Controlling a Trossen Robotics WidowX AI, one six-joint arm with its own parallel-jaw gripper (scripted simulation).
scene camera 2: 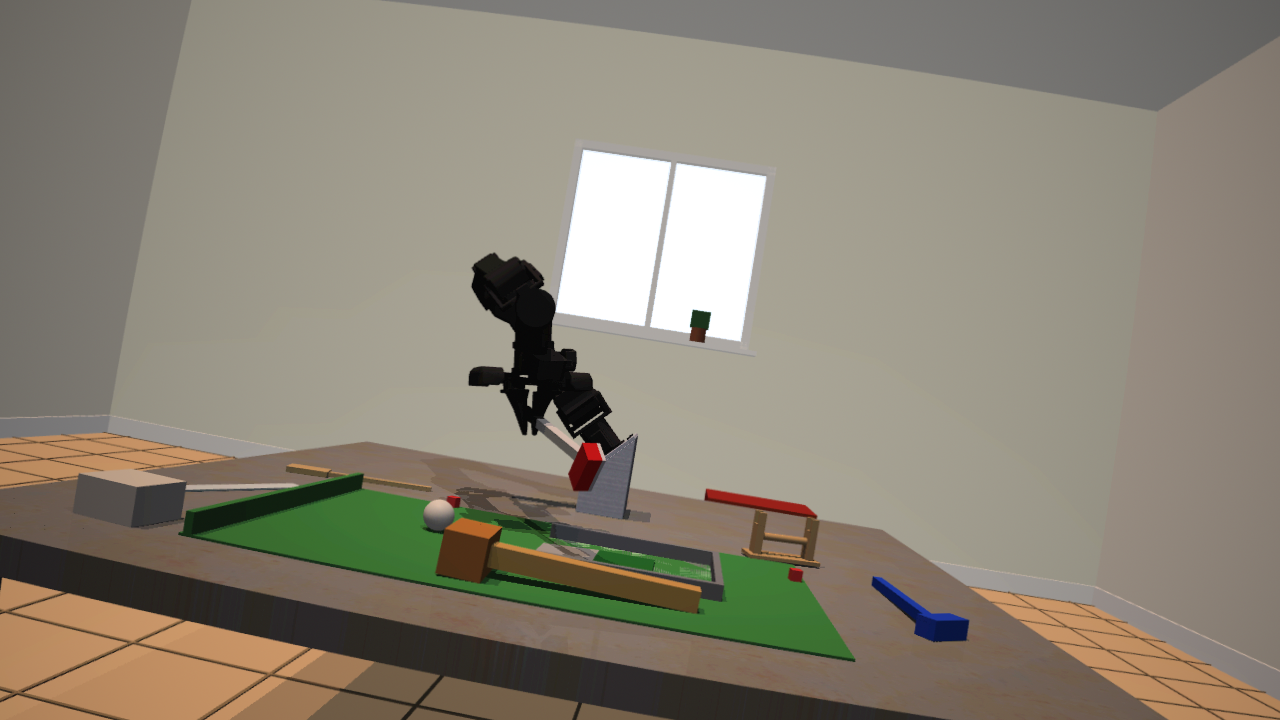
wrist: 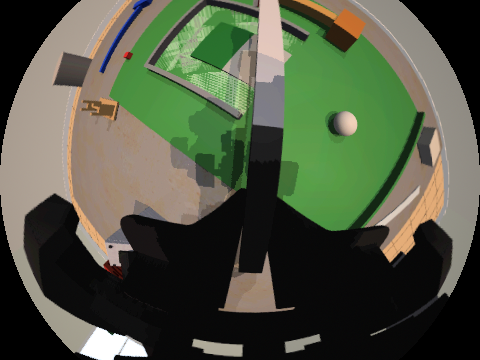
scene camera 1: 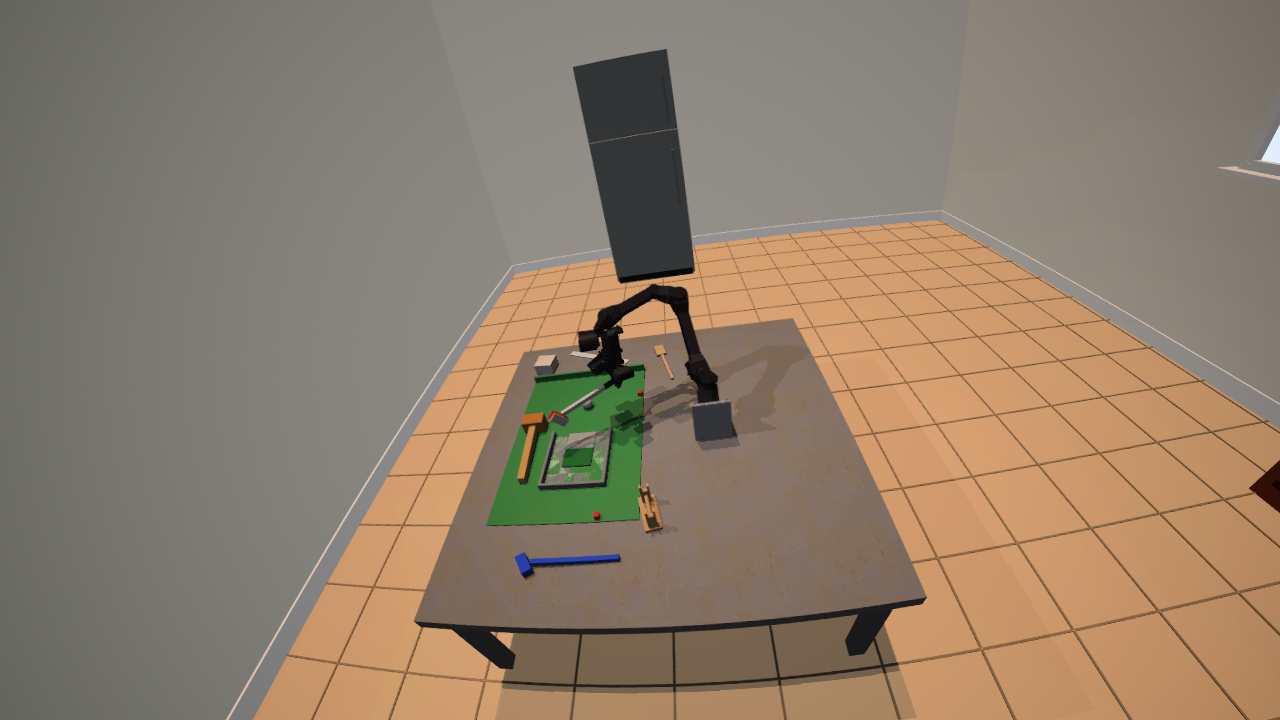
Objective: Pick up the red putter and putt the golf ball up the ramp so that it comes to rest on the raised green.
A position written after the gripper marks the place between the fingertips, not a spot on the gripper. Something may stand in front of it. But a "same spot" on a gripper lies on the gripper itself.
Scene:
gripper: scene camera 2; wrist; scene camera 1 617,387
same spot on gripper: (wrist: 345,273) = (scene camera 2: 524,385)

